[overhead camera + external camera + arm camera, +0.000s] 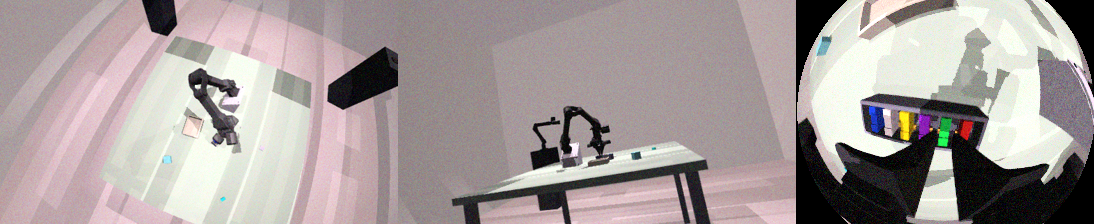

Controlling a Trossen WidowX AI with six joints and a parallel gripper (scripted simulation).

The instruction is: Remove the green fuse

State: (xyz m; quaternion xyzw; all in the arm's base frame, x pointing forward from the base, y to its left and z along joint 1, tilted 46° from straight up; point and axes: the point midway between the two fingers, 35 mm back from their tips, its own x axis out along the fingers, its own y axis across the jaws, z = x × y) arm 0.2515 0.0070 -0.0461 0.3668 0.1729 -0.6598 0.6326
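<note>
My gripper tip is 2 cm above the green fuse. Round my gripper tip: tray (4 cm ahead, 20 cm to the right, 4 cm below); cyan piece (38 cm ahead, 17 cm to the left, 4 cm below); light blue cube (31 cm ahead, 24 cm to the right, 2 cm below).
</note>
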